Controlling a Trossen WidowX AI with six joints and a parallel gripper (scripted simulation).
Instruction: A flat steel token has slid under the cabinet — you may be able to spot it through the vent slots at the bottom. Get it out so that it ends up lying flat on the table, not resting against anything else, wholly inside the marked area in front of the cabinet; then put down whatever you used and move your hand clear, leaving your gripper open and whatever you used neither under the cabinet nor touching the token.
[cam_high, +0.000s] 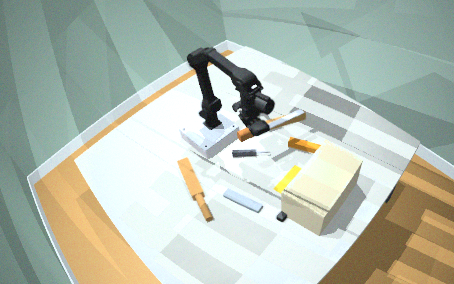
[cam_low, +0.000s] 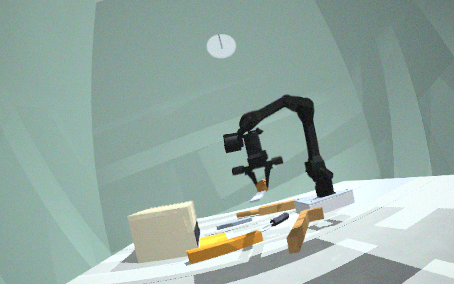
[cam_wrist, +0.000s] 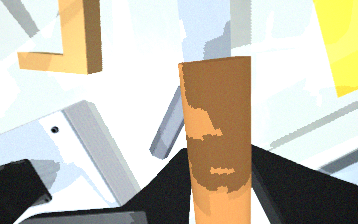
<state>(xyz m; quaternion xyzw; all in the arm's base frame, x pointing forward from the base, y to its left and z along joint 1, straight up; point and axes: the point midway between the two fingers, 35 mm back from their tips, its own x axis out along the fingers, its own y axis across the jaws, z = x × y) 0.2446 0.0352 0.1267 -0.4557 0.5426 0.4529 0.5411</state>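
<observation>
My gripper tip is 15 cm short of the grey flat bar, 18 cm to the left of it and 14 cm above it. Also, from my gripper tip: orange paddle: 29 cm to the right, 12 cm below; then orange bar: 15 cm ahead, 21 cm to the left, 13 cm below.
</observation>
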